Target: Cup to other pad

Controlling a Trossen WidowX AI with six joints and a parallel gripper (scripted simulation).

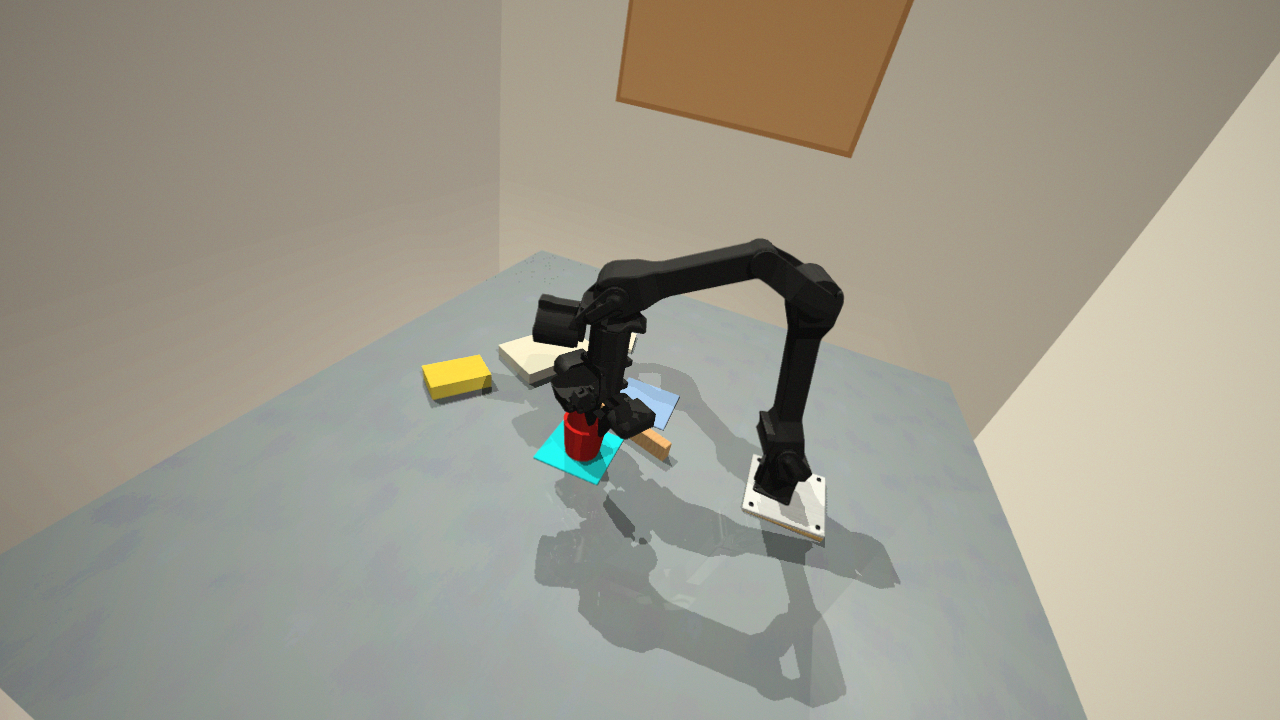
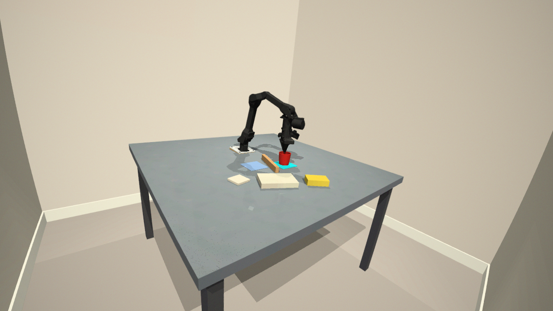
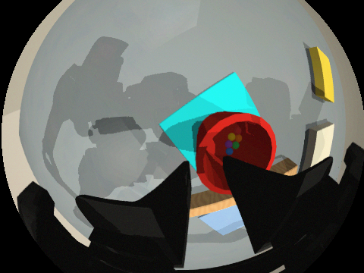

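Right now the red cup is 3 cm ahead of my gripper tip, 1 cm to the right of it and 3 cm below it. From my gripper tip the other things lie so: orange wooden bar: 1 cm ahead, 11 cm to the right, 7 cm below; light blue pad: 20 cm to the right, 8 cm below; cyan pad: 3 cm ahead, 1 cm to the right, 8 cm below.
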